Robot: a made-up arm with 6 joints. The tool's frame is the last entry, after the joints.
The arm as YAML. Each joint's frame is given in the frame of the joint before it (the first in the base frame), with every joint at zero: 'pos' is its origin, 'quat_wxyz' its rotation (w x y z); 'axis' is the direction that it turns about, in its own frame. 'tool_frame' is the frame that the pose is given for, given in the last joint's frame.
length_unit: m
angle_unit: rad
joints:
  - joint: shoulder
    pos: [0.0, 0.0, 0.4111]
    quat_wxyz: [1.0, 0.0, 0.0, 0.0]
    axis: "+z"
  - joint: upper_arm
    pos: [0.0, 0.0, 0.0]
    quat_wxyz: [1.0, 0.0, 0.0, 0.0]
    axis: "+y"
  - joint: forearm
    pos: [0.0, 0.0, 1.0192]
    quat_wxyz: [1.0, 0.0, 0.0, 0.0]
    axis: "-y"
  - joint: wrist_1
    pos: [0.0, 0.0, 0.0]
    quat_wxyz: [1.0, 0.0, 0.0, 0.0]
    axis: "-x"
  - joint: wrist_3
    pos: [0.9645, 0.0, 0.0]
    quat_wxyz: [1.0, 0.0, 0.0, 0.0]
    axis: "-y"
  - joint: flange
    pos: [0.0, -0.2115, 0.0]
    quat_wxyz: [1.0, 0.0, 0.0, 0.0]
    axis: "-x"
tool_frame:
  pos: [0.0, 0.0, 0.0]
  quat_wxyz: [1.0, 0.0, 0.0, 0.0]
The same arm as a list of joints. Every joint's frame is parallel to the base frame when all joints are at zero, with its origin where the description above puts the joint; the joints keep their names.
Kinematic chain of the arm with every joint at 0, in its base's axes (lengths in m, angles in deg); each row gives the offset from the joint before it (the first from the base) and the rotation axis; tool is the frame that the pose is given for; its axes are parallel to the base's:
shoulder: xyz 0 0 0.4111 axis +z
upper_arm: xyz 0 0 0 axis +y
forearm: xyz 0 0 1.0192 axis -y
wrist_1: xyz 0 0 0 axis -x
wrist_3: xyz 0.9645 0 0 axis -y
flange: xyz 0 -0.2115 0 axis -x
tool: xyz 0 0 0

